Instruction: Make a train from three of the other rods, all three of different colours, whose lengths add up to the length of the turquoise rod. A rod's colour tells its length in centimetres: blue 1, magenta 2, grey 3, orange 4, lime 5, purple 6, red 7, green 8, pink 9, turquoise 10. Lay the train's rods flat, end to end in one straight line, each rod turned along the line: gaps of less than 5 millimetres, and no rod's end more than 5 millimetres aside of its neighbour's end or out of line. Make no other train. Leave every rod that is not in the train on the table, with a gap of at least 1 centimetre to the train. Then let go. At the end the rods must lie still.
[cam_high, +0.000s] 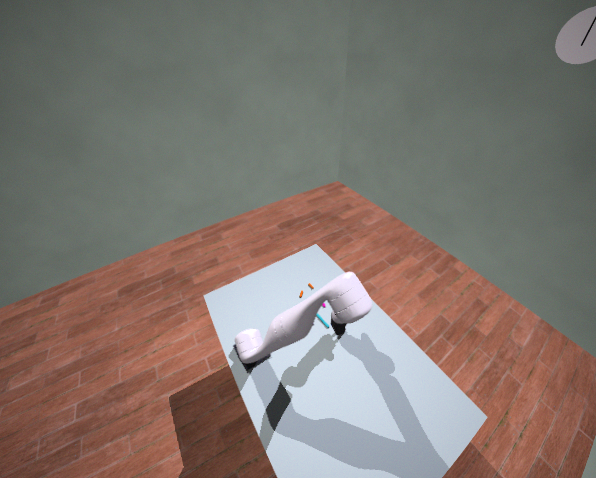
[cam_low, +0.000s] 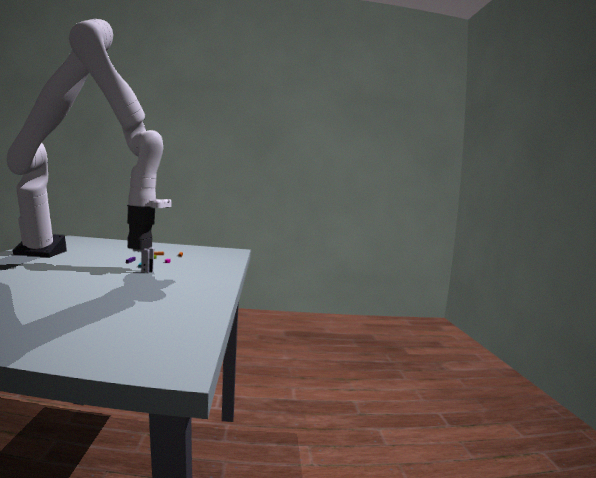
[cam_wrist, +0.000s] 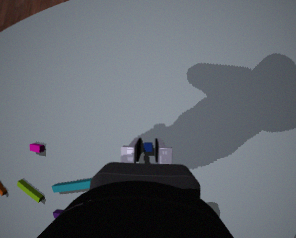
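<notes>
Now: the blue rod 1 cm below my hand. Also, from my hand: turquoise rod (10 cm to the left, 4 cm behind, 1 cm below); magenta rod (17 cm to the left, 2 cm ahead, 1 cm below); purple rod (14 cm to the left, 9 cm behind, 1 cm below).
</notes>
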